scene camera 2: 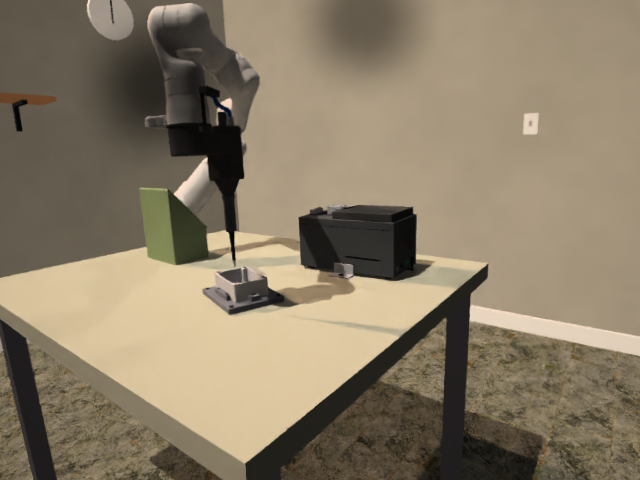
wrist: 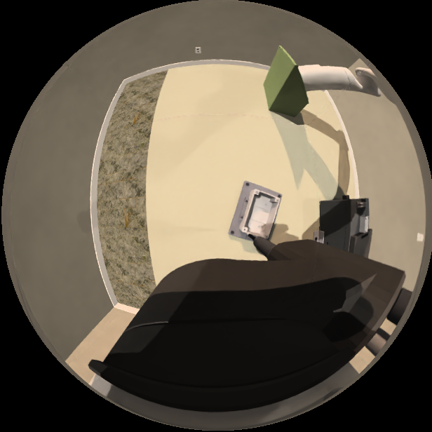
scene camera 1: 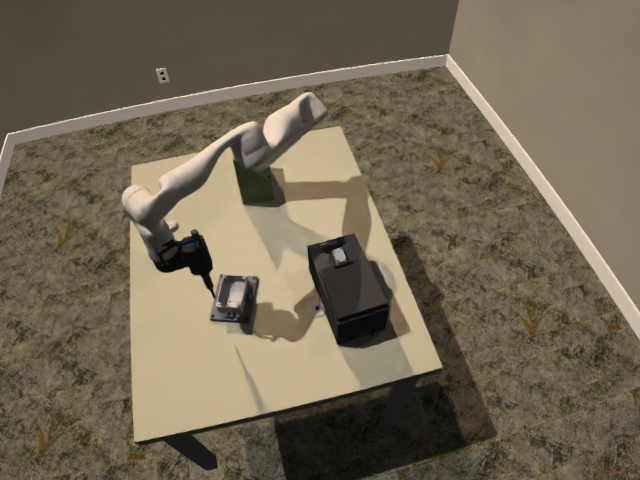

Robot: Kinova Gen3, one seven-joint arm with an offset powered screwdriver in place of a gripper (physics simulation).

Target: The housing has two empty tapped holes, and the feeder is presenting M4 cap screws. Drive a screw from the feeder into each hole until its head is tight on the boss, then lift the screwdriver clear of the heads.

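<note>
The light grey, open-topped housing (scene camera 1: 236, 293) (scene camera 2: 251, 289) (wrist: 261, 215) sits on a dark grey plate (scene camera 1: 249, 311) (scene camera 2: 230, 307) (wrist: 238, 214). Its corner bosses show small in the wrist view; I cannot tell which holes are empty. My black screwdriver (scene camera 1: 213, 296) (scene camera 2: 234, 265) (wrist: 249, 235) points down, its tip close to one corner of the housing and seemingly a little above the rim. The tip is too small to tell whether it carries a screw. The black feeder (scene camera 1: 351, 289) (scene camera 2: 351, 248) (wrist: 332, 222) stands apart from the housing; no screw can be made out on it.
A light block (scene camera 1: 339, 255) sits on the feeder's top. A small bracket (scene camera 1: 318, 308) (scene camera 2: 343, 270) (wrist: 318, 236) is at the feeder's side facing the housing. The green arm pedestal (scene camera 1: 254, 183) (scene camera 2: 168, 227) (wrist: 287, 92) stands at the table's back.
</note>
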